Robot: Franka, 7 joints.
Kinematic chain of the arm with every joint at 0, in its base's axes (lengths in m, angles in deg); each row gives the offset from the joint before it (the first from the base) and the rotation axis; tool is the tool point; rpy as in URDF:
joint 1: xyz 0 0 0.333 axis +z
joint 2: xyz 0 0 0 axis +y
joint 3: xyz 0 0 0.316 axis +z
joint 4: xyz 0.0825 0 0 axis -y
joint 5: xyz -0.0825 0 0.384 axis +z
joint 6: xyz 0 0 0 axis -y
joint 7: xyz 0.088 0 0 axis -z
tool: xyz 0 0 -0.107 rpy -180 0 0
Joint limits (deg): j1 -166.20..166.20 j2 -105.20..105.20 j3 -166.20..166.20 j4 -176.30..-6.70 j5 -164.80..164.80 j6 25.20..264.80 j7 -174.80..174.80
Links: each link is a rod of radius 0.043 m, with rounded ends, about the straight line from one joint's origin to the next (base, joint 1, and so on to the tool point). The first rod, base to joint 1, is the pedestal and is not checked.
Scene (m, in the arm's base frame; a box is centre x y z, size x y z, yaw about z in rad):
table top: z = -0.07
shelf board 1: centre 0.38 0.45 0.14 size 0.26 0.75 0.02 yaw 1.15
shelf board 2: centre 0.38 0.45 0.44 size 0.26 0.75 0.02 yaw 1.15
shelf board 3: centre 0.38 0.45 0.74 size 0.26 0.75 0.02 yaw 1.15
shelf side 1: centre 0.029 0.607 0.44 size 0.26 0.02 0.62 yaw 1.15
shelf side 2: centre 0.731 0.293 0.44 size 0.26 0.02 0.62 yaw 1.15
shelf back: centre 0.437 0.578 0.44 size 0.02 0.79 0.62 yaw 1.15
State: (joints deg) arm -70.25 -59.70 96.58 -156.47 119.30 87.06 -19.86
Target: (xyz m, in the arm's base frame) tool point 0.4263 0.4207 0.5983
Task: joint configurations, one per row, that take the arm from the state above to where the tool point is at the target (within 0.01 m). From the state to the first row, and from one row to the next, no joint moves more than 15 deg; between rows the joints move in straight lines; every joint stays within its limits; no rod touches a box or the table.
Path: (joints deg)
1: -64.45 -62.34 82.86 -154.14 120.82 85.45 -19.86
2: -58.66 -64.99 69.14 -151.81 122.35 83.85 -19.86
3: -52.86 -67.63 55.42 -149.48 123.87 82.24 -19.86
4: -47.07 -70.27 41.70 -147.14 125.40 80.63 -19.86
5: -52.15 -64.15 51.75 -134.76 127.30 83.20 -19.86
6: -57.24 -58.02 61.79 -122.37 129.20 85.76 -19.86
7: -62.32 -51.90 71.84 -109.98 131.10 88.32 -19.86

